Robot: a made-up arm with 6 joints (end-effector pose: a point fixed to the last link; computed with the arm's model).
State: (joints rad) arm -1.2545 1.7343 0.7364 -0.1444 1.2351 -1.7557
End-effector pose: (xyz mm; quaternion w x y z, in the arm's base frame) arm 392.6 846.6 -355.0 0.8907 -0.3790 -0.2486 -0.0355
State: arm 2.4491 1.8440 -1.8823 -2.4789 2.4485 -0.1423
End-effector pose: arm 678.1 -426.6 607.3 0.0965 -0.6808 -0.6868 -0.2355
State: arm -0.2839 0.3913 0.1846 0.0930 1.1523 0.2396
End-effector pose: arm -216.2 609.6 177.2 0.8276 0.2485 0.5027 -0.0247
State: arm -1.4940 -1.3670 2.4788 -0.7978 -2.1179 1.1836
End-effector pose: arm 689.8 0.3 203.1 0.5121 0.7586 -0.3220 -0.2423
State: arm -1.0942 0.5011 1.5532 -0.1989 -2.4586 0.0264
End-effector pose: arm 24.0 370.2 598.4 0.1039 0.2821 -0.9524 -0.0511
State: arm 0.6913 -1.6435 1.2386 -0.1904 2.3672 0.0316
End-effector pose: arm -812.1 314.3 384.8 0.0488 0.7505 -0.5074 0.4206
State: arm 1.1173 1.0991 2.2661 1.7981 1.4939 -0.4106
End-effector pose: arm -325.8 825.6 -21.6 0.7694 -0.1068 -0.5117 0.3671
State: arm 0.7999 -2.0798 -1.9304 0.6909 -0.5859 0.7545
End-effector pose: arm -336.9 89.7 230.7 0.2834 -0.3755 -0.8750 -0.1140
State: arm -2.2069 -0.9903 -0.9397 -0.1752 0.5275 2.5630
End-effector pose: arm 465.5 378.8 205.2 0.1215 -0.0599 -0.8709 -0.4725
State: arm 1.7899 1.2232 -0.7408 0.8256 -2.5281 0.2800
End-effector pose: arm -490.5 -159.4 246.0 0.4592 0.5993 -0.5355 0.3784
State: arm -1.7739 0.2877 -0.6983 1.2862 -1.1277 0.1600
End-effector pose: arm 245.6 107.0 -224.2 0.5890 -0.4592 0.1955 -0.6356
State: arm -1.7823 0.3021 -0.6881 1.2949 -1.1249 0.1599
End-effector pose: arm 248.8 105.1 -228.4 0.5905 -0.4559 0.1934 -0.6372
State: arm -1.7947 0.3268 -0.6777 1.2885 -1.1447 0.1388
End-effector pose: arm 257.5 88.1 -235.1 0.5868 -0.4629 0.1836 -0.6385
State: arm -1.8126 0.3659 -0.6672 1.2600 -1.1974 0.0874
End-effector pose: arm 273.8 48.0 -242.4 0.5733 -0.4851 0.1627 -0.6400
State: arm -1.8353 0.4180 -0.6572 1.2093 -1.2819 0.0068
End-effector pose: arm 295.6 -17.1 -243.2 0.5445 -0.5218 0.1322 -0.6432
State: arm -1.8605 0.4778 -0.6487 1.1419 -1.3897 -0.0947
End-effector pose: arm 316.5 -101.8 -227.6 0.4966 -0.5679 0.0970 -0.6492
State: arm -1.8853 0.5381 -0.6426 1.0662 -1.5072 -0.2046
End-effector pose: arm 328.3 -193.0 -190.2 0.4308 -0.6148 0.0641 -0.6575
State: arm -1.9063 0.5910 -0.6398 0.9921 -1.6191 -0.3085
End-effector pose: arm 326.5 -273.9 -135.7 0.3565 -0.6540 0.0389 -0.6661
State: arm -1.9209 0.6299 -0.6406 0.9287 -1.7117 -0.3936
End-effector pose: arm 313.8 -332.2 -78.2 0.2878 -0.6814 0.0234 -0.6726
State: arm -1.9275 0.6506 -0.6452 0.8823 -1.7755 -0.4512
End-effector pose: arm 298.5 -365.2 -32.9 0.2379 -0.6976 0.0162 -0.6757
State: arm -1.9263 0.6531 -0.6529 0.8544 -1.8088 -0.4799
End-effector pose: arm 287.7 -378.0 -7.3 0.2122 -0.7060 0.0147 -0.6756
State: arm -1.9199 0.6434 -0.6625 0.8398 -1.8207 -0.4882
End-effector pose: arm 282.3 -378.9 2.8 0.2045 -0.7101 0.0160 -0.6735
